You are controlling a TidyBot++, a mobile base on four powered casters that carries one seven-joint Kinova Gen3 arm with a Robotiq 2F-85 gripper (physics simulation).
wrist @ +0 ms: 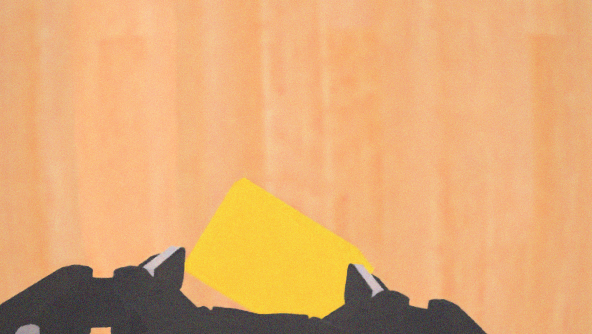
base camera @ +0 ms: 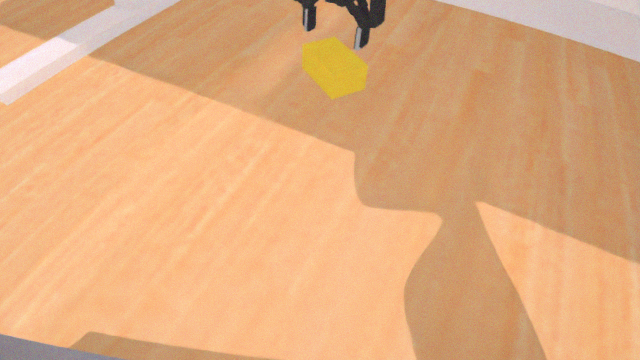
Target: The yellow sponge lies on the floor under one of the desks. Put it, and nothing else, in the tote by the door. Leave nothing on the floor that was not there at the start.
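Places are measured from the arm's base along level axes (x right, y ahead, z up), in centimetres.
Pixels of known places: gripper, fingertip midpoint: (wrist: 265,274) (base camera: 333,38).
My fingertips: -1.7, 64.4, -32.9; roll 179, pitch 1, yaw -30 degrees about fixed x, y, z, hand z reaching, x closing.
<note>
Behind a point stands the place of what it marks, as x, y, z.
The yellow sponge (base camera: 334,69) @(-1.2, 59.1, -35.2) (wrist: 272,245) @(-1.2, 65.1, -35.2) lies flat on the wood floor. In the wrist view it lies slanted, below the fingers, and the gripper hides its lower edge. My gripper (base camera: 334,37) @(-1.7, 64.4, -32.9) (wrist: 265,274) @(-1.7, 64.4, -32.9) is open, its two fingertips wide apart. It hangs above the floor, over the sponge, which shows between the fingertips and partly behind the right one in the wrist view. How high the fingertips are above the sponge I cannot tell. The tote and the door do not show in these views.
A white bar (base camera: 65,47) @(-51.1, 65.4, -37.2) lies along the floor at the upper left in the base camera view. A pale wall or panel edge (base camera: 560,25) @(48.3, 90.9, -37.4) runs along the upper right. A grey edge (base camera: 40,350) shows at the lower left. Shadows fall across the floor.
</note>
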